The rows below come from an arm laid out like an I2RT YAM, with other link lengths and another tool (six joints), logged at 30 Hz.
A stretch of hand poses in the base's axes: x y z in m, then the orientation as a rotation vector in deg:
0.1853 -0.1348 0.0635 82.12 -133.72 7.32
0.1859 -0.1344 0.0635 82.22 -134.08 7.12
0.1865 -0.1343 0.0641 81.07 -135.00 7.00
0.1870 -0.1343 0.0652 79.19 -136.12 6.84
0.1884 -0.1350 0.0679 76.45 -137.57 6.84
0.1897 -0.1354 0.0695 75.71 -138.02 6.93
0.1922 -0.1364 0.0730 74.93 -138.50 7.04
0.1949 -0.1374 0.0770 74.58 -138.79 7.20
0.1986 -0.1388 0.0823 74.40 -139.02 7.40
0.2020 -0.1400 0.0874 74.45 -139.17 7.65
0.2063 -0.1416 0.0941 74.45 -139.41 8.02
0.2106 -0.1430 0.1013 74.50 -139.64 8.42
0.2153 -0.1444 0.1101 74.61 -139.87 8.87
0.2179 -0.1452 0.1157 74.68 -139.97 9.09
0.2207 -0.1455 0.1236 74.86 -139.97 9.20
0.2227 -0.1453 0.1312 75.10 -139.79 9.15
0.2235 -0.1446 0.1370 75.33 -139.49 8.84
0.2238 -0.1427 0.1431 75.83 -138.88 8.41
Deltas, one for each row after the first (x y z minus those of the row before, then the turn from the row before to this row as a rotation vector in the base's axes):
0.0006 0.0004 0.0000 0.30 -0.23 -0.09
0.0006 0.0001 0.0006 0.02 -0.26 -1.03
0.0005 0.0000 0.0011 -0.13 -0.16 -1.55
0.0014 -0.0007 0.0027 -0.38 -0.21 -2.17
0.0013 -0.0004 0.0016 -0.13 -0.15 -0.59
0.0025 -0.0010 0.0035 -0.14 -0.17 -0.62
0.0027 -0.0010 0.0040 -0.10 -0.18 -0.29
0.0037 -0.0014 0.0053 -0.09 -0.20 -0.15
0.0034 -0.0012 0.0051 -0.07 -0.23 0.02
0.0043 -0.0016 0.0067 -0.13 -0.33 -0.02
0.0043 -0.0014 0.0072 -0.13 -0.35 0.02
0.0047 -0.0014 0.0088 -0.14 -0.39 0.06
0.0026 -0.0008 0.0056 -0.07 -0.18 0.05
0.0028 -0.0003 0.0079 -0.01 -0.10 0.13
0.0020 0.0002 0.0076 0.03 0.09 0.20
0.0008 0.0007 0.0058 0.14 0.28 0.19
0.0003 0.0019 0.0061 0.17 0.49 0.44

